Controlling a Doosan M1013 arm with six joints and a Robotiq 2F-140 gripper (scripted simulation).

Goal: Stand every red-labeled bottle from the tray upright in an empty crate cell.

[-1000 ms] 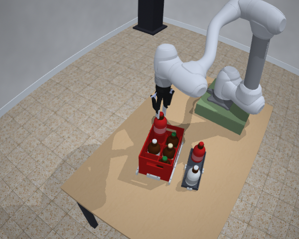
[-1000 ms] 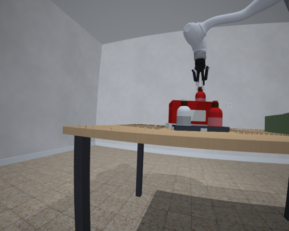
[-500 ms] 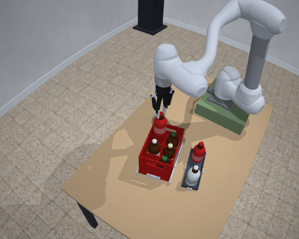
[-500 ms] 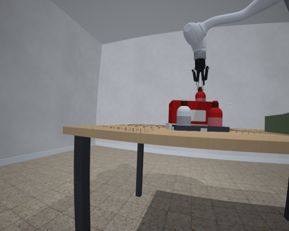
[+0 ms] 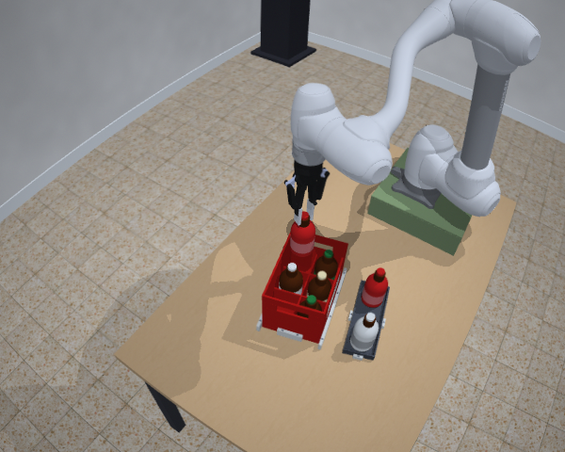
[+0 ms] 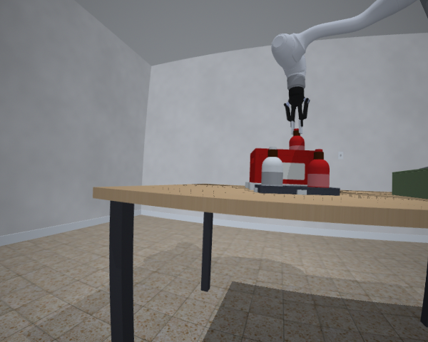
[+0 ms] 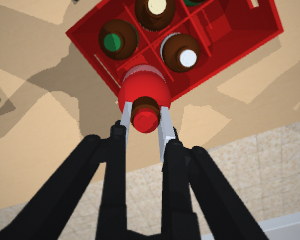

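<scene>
My hand is 70 mm short of the red crate, 70 mm to the right of it and 230 mm above it. Round my hand: grey-labeled bottle 90 mm ahead, 310 mm to the left, 230 mm below.
</scene>
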